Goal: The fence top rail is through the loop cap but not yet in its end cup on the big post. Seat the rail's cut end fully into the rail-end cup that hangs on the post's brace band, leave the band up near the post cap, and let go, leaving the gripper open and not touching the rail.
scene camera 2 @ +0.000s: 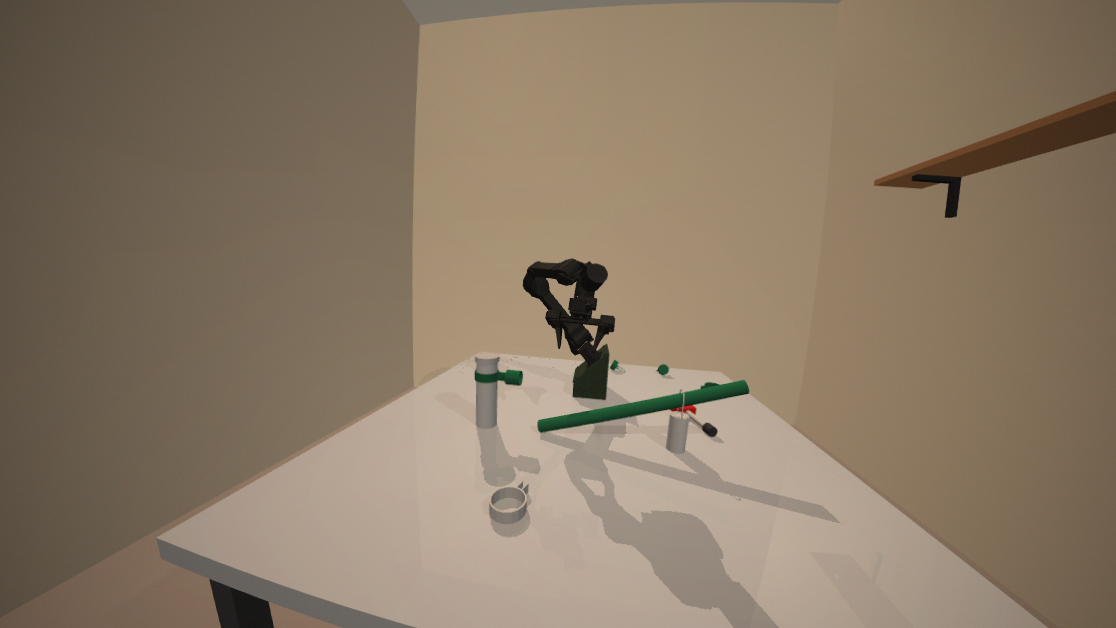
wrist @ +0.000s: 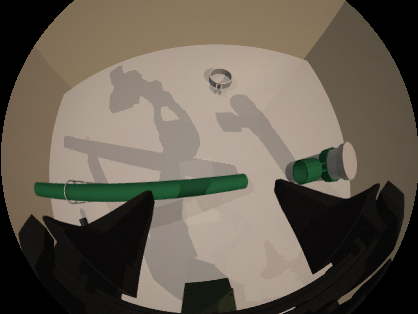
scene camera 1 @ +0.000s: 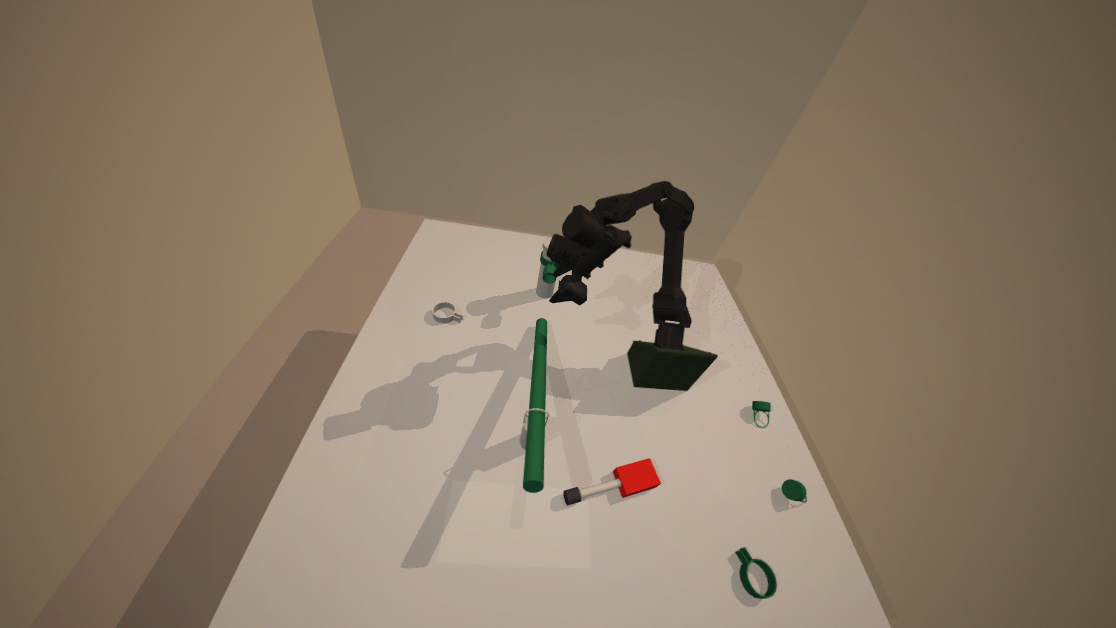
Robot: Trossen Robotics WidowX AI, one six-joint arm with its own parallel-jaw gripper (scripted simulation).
Labels:
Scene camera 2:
my gripper: 575,350
green top rail: 709,394
short grey post: 679,422
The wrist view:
my gripper: 215,192
green top rail: 191,187
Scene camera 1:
my gripper: 552,288
green top rail: 533,481
red-headed mallet: 637,477

